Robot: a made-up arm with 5 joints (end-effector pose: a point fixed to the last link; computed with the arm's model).
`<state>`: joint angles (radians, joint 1 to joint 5).
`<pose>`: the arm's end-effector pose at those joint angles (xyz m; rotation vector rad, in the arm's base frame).
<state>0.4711 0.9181 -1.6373 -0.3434 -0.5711</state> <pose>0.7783 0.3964 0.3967 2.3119 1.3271 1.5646</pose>
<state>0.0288 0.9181 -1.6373 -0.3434 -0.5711</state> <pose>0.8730 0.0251 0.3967 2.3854 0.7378 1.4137</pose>
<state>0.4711 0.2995 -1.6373 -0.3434 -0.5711</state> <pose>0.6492 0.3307 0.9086 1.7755 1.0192 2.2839</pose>
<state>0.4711 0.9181 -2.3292 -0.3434 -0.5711</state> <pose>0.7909 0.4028 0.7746 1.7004 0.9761 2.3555</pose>
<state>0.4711 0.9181 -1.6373 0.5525 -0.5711</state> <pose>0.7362 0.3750 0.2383 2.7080 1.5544 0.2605</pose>
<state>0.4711 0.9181 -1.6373 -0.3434 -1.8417</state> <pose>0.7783 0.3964 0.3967 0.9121 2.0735 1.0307</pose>
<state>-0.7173 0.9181 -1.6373 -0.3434 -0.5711</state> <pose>0.6582 -0.5741 0.3967 2.2776 -0.1668 1.0731</pose>
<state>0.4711 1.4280 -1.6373 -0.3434 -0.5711</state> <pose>0.6665 0.3395 -0.0258 2.5987 1.4917 0.8488</pose>
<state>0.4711 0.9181 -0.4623 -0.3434 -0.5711</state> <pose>0.3237 0.1649 0.0478 -2.7155 -1.5587 0.1759</pose>
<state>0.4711 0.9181 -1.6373 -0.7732 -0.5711</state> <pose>0.7518 0.3829 0.4725 1.9585 1.1242 2.0852</pose>
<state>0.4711 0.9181 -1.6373 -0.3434 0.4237</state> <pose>0.7783 0.3964 0.3967 -2.3848 -0.0565 -1.2639</pose>
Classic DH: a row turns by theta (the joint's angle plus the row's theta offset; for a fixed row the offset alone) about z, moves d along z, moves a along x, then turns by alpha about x. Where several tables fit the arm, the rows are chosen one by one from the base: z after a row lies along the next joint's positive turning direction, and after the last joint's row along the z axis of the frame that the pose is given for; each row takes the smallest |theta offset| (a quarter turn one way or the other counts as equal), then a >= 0, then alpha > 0; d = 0 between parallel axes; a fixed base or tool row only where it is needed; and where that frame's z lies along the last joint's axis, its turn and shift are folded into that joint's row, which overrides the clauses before.
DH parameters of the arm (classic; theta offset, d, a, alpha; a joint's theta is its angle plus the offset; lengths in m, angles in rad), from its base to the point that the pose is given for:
joint 1: 0 0.426 0 -1.5708
joint 2: -1.3842 0 0.3989 0
joint 3: -0.4101 0 -0.4061 0
joint 4: -1.3473 0 -0.118 1.5708
joint 5: 3.1416 0.15 0 0

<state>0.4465 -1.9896 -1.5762 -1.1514 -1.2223</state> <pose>-0.7059 -0.3380 0.5393 -1.2850 -1.4175 1.7626</pose>
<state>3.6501 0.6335 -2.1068 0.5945 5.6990</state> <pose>-0.7733 -0.4311 0.7443 1.1758 -1.9337 -0.0402</pose>
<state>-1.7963 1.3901 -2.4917 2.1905 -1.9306</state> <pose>-0.1598 -0.6965 0.1508 -2.0677 -0.1391 -0.3620</pose>
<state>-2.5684 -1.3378 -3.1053 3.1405 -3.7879</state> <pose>0.4991 0.3222 0.6811 -2.0198 -1.4109 1.8768</pose>
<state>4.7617 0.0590 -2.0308 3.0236 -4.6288</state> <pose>0.0175 -0.3543 0.8735 -0.0456 -2.6605 -1.5410</pose>
